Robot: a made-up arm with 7 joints.
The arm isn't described. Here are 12 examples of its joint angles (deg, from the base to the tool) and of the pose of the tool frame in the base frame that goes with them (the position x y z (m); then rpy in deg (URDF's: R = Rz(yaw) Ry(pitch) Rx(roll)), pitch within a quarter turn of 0, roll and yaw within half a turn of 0).
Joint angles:
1: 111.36 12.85 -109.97 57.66 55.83 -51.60 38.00
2: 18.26 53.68 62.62 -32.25 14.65 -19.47 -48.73
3: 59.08 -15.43 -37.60 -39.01 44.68 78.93 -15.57
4: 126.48 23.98 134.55 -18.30 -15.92 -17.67 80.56
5: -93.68 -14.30 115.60 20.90 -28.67 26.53 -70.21
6: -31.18 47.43 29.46 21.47 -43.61 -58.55 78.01
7: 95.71 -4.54 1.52 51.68 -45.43 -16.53 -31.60
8: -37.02 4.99 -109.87 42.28 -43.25 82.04 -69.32
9: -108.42 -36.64 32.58 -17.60 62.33 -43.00 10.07
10: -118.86 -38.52 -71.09 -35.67 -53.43 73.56 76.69
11: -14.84 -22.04 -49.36 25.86 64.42 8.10 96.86
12: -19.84 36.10 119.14 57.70 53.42 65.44 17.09
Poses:
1: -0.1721 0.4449 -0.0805 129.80 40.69 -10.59
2: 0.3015 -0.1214 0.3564 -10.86 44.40 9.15
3: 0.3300 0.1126 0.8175 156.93 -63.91 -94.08
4: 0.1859 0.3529 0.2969 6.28 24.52 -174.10
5: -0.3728 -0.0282 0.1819 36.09 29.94 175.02
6: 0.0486 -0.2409 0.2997 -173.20 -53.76 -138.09
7: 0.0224 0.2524 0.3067 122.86 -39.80 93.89
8: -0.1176 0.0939 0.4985 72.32 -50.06 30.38
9: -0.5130 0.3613 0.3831 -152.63 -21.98 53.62
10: -0.0705 -0.1496 0.5400 -172.09 41.21 -21.57
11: 0.1208 -0.7161 0.5152 139.27 3.67 137.49
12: -0.2972 0.2287 0.8122 156.24 -44.56 31.62
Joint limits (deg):
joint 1: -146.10..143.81
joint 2: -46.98..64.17
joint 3: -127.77..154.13
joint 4: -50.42..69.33
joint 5: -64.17..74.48
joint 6: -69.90..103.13
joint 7: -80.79..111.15
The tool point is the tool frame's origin. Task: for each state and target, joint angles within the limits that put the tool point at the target. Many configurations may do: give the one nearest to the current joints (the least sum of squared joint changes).
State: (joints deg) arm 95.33 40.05 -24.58 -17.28 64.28 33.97 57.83
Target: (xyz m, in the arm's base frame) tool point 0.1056 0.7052 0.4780
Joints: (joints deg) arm 112.89 39.15 -18.49 -30.95 68.25 35.87 59.65
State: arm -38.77 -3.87 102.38 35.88 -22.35 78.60 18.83
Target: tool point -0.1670 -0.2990 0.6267
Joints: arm -3.70 24.44 134.12 38.78 -23.42 75.17 13.54
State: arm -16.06 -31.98 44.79 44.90 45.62 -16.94 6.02
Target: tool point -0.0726 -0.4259 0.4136
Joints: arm -0.90 -40.66 50.95 50.92 3.13 -33.48 -9.69
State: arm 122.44 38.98 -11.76 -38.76 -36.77 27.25 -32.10
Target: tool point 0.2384 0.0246 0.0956
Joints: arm 126.65 49.88 1.93 -49.82 -53.06 25.73 -34.53
